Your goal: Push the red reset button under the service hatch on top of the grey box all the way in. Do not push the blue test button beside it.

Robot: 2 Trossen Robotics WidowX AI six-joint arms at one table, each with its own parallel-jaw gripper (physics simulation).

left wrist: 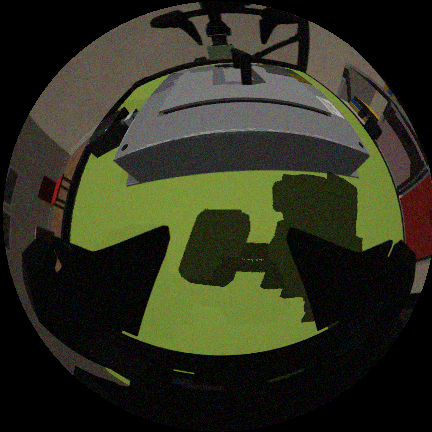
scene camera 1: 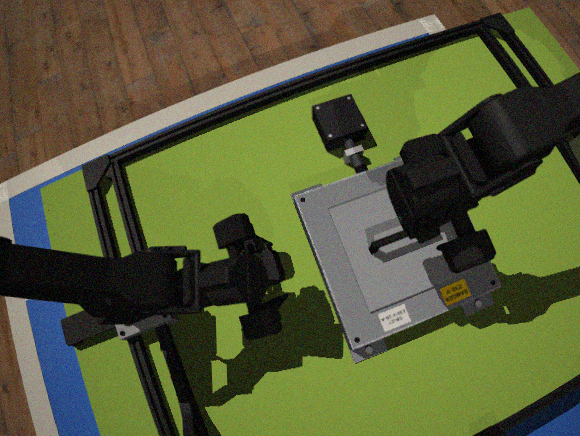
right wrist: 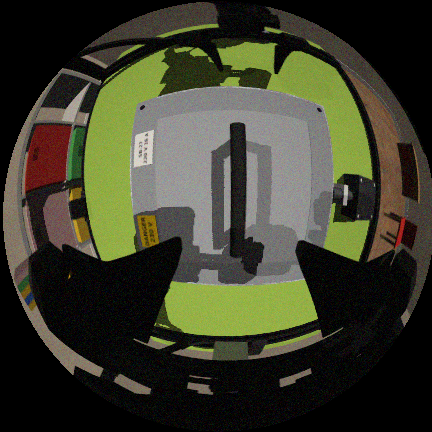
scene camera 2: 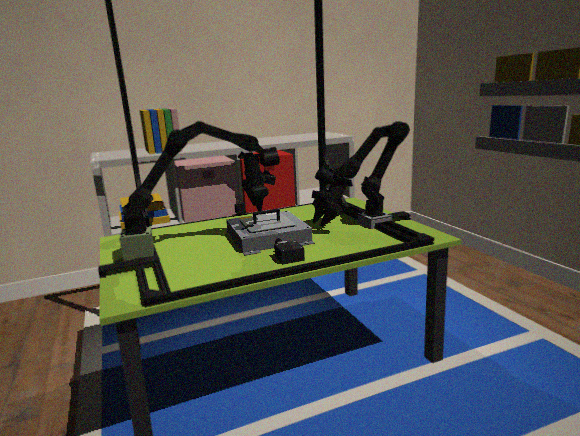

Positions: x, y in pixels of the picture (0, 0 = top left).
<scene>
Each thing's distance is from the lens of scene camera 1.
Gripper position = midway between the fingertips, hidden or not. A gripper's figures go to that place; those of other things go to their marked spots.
left gripper (scene camera 1: 278, 269): 69 cm
right gripper (scene camera 1: 428, 220): 63 cm
service hatch (scene camera 1: 388, 266): 66 cm
</scene>
